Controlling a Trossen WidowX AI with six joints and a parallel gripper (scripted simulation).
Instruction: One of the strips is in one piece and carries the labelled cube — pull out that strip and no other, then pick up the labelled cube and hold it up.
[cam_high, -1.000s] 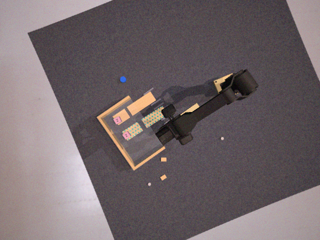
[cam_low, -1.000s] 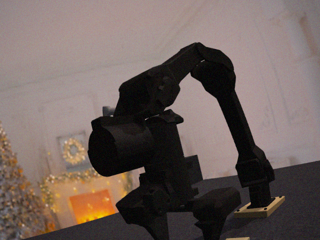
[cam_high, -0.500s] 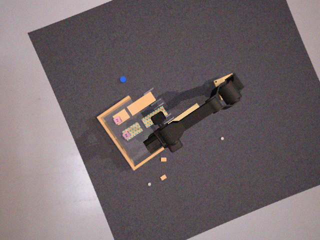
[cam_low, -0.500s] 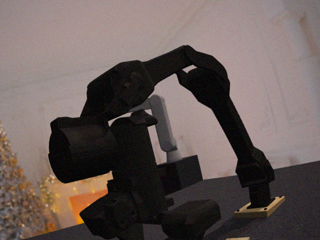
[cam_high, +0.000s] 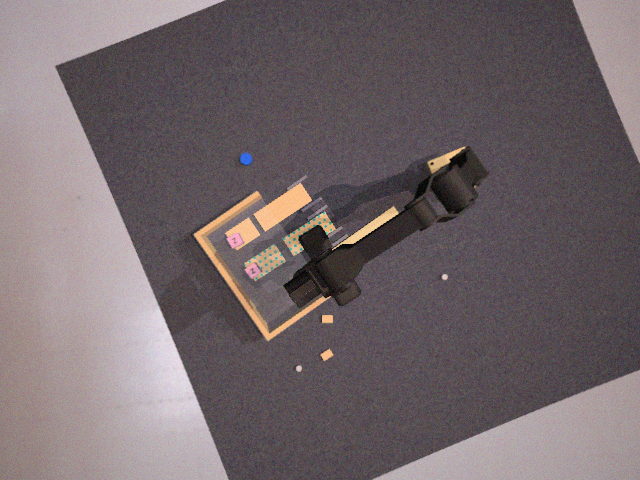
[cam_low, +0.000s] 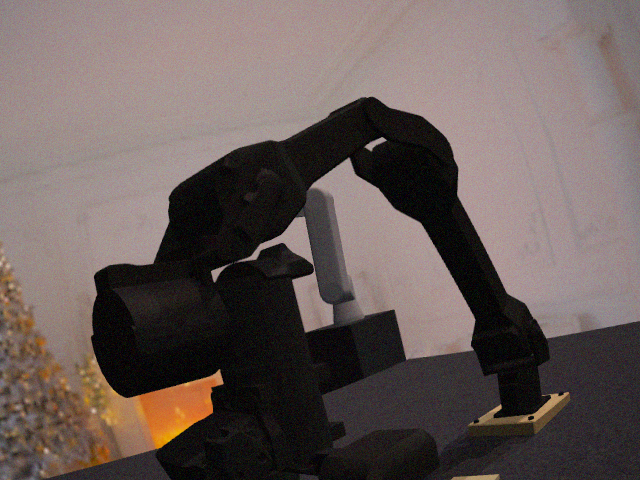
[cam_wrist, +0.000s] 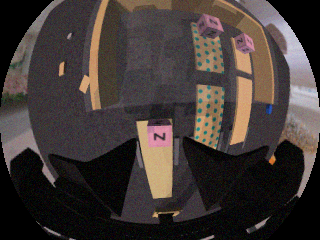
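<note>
Right now my gripper tip is 11 cm past the pale strip, 1 cm to the left of it and 5 cm above it. Also, from my gripper tip: blue disc: 6 cm ahead, 34 cm to the right, 5 cm below.
</note>
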